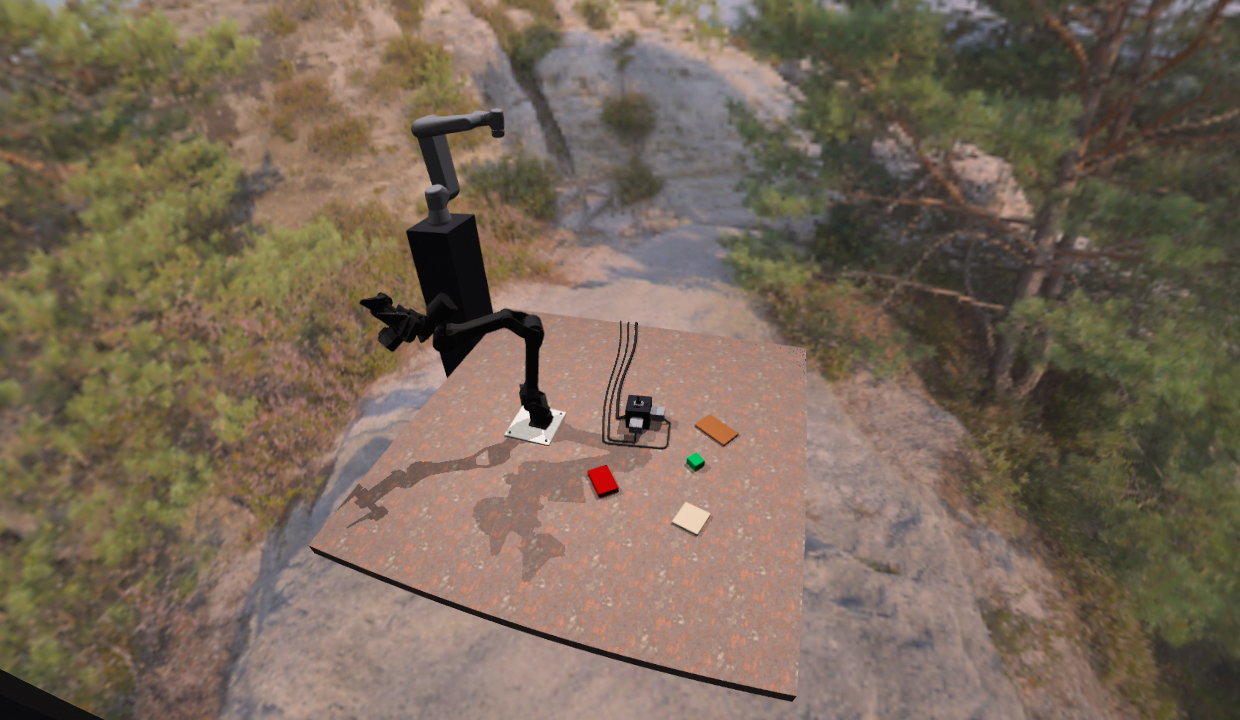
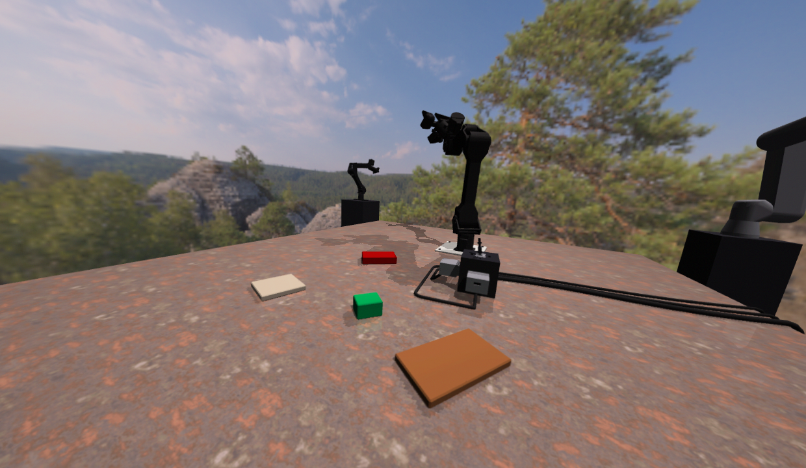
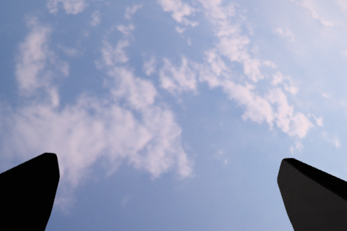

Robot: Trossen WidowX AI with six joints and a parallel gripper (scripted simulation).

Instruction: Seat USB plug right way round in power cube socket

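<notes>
The dark USB plug is 560 mm ahead of my gripper tip, 480 mm below it and 380 mm to the left of it. Round my gripper tip: cream plate: 810 mm ahead, 570 mm below, 50 mm to the left; USB socket: 560 mm ahead, 500 mm below, 390 mm to the left; red block: 560 mm below, 540 mm ahead, 110 mm to the left.
</notes>
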